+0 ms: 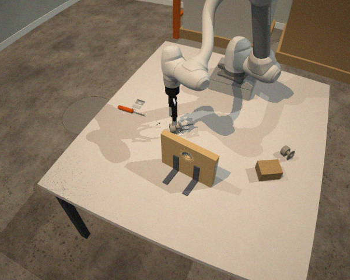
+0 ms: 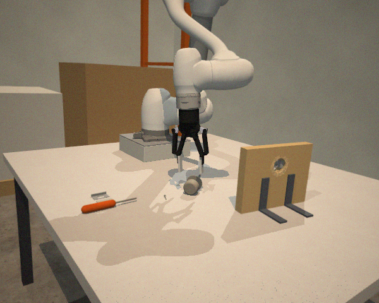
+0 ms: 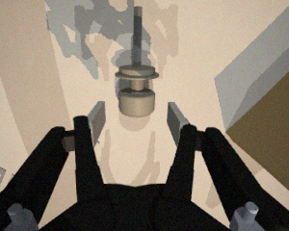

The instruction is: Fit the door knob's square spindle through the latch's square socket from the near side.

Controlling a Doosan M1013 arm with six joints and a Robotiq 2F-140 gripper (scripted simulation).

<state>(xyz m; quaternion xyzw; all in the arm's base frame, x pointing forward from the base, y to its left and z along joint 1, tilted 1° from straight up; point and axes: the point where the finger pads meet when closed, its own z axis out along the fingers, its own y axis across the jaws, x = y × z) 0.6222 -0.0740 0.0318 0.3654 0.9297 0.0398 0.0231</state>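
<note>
The door knob is 2 cm behind my hand, 3 cm to the left of it and 8 cm below it. Also, from my hand: tiny screw 1 cm ahead, 10 cm to the right, 11 cm below; wooden panel 20 cm ahead, 24 cm to the left, 2 cm above; latch socket 20 cm ahead, 24 cm to the left, 4 cm above.
</note>
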